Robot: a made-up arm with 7 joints.
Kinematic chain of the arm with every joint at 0, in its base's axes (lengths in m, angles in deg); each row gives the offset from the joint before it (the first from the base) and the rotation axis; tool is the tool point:
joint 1: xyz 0 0.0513 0 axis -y
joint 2: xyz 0 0.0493 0 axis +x
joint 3: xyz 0 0 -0.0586 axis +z
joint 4: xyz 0 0 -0.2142 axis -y
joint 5: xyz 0 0 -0.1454 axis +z
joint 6: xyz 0 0 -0.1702 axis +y
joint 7: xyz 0 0 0 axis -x
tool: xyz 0 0 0
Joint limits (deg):
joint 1: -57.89..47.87
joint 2: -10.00..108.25
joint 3: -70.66..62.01
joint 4: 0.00..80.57
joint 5: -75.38..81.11
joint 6: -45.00..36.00
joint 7: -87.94..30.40
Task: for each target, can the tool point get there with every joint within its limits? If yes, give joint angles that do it. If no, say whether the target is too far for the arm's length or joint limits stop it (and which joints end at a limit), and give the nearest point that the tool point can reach.
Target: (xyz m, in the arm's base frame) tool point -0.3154 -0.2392 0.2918
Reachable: no: joint limits stop it (at a limit: joint 1, joint 2, joint 3, joint 4) | nearest point -0.1727 -0.2451 -0.2301 | short by 0.541 m
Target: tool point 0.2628 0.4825 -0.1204
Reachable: yes | joints 25.39 27.87 51.56 71.24 58.33 -0.58 -38.14
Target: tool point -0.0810 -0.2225 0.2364
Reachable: no: joint limits stop it (at a limit: joint 1, joint 2, joint 3, joint 4) | nearest point -0.1727 -0.2451 -0.2301 | short by 0.476 m
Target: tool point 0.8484 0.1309 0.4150
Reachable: no: too far | nearest point 0.4486 0.1285 0.0140 | short by 0.566 m
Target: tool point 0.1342 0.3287 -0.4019
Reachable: yes | joints -12.30 3.77 43.22 70.47 18.58 12.95 -51.28
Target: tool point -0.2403 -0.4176 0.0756
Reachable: no: joint limits stop it (at a limit: joint 1, joint 2, joint 3, joint 4) | nearest point -0.1727 -0.2451 -0.2301 | short by 0.357 m
